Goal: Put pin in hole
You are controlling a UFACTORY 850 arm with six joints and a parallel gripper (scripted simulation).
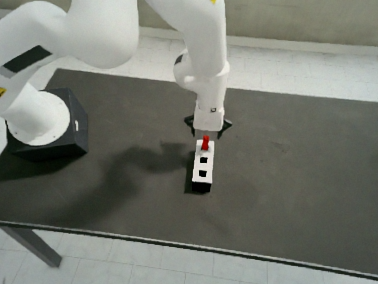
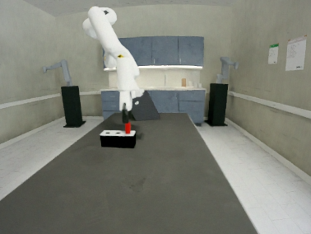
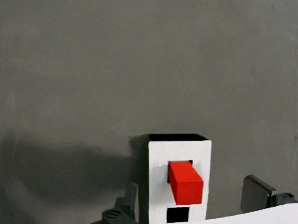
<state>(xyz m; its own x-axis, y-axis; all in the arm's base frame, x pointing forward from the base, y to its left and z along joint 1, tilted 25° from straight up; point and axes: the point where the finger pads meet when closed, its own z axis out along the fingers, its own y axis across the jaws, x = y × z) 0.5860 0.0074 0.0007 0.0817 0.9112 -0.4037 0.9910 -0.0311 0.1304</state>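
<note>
Right now the pin is 50 mm below my hand. Also, from my hand: block: 120 mm below, 60 mm to the right.
</note>
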